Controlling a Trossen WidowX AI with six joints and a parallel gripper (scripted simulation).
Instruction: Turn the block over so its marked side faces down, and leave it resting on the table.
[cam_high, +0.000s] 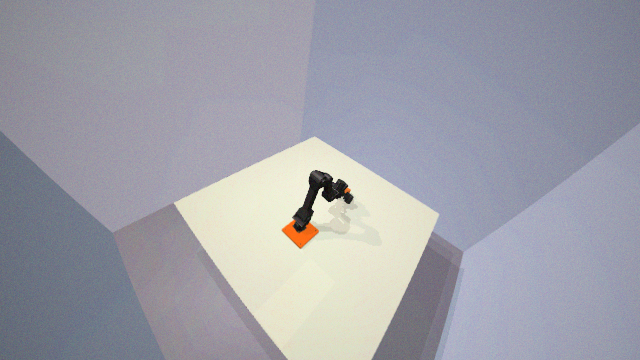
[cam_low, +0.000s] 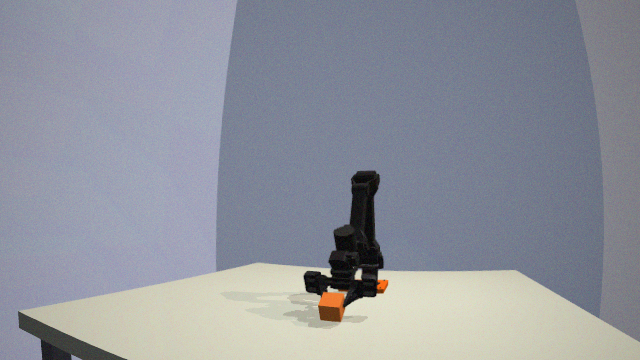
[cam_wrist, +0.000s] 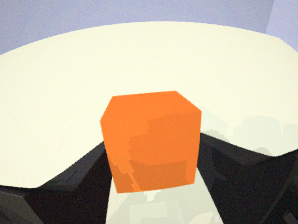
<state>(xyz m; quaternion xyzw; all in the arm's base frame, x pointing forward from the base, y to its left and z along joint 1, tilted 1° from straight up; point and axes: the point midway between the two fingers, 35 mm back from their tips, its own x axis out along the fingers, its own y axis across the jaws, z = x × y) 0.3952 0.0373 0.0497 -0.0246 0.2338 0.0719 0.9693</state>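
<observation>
The orange block is 10 mm below my gripper tip.
</observation>
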